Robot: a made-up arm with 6 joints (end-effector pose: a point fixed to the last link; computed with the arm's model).
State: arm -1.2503 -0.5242 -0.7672 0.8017 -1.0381 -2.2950
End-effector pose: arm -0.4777 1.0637 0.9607 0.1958 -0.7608 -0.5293 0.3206
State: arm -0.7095 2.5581 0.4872 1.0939 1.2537 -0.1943
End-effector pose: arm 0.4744 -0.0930 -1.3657 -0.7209 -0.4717 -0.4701 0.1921
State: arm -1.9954 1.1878 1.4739 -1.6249 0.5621 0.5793
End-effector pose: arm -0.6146 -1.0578 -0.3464 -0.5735 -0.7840 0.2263 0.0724
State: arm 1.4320 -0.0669 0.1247 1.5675 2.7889 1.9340
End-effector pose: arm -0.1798 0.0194 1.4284 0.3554 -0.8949 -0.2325 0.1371
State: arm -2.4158 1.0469 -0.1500 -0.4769 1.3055 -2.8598
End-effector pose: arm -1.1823 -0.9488 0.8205 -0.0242 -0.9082 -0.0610 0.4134
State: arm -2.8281 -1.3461 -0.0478 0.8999 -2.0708 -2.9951
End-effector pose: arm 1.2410 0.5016 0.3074 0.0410 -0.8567 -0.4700 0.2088
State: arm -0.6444 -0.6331 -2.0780 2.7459 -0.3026 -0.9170
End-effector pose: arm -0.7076 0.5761 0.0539 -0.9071 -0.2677 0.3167 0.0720
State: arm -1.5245 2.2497 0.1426 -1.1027 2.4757 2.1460
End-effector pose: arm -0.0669 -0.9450 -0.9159 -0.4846 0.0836 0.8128 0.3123
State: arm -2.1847 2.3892 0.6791 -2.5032 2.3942 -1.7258
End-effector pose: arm -0.5088 -0.6092 -1.0581 0.0890 -0.2183 -0.5601 0.7941
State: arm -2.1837 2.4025 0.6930 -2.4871 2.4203 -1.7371
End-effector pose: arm -0.4928 -0.5878 -1.0668 0.0916 -0.2095 -0.5726 0.7873
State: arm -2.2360 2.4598 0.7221 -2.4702 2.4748 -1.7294
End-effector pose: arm -0.4653 -0.4937 -1.1020 0.1047 -0.1981 -0.6023 0.7662
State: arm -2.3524 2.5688 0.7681 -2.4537 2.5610 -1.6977
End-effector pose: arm -0.3974 -0.3262 -1.1523 0.1325 -0.1864 -0.6472 0.7272
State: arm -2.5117 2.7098 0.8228 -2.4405 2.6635 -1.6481
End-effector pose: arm -0.2647 -0.1453 -1.1855 0.1721 -0.1829 -0.6929 0.6758
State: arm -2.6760 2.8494 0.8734 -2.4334 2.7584 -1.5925
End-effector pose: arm -0.0935 -0.0212 -1.1842 0.2125 -0.1939 -0.7262 0.6244
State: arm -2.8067 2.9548 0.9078 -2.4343 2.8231 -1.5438
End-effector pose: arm 0.0502 0.0289 -1.1629 0.2404 -0.2155 -0.7433 0.5859
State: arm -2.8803 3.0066 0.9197 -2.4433 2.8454 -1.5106
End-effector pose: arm 0.1207 0.0372 -1.1487 0.2499 -0.2371 -0.7479 0.5674
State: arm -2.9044 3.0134 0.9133 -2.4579 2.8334 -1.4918
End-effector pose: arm 0.1263 0.0350 -1.1511 0.2456 -0.2530 -0.7454 0.5657
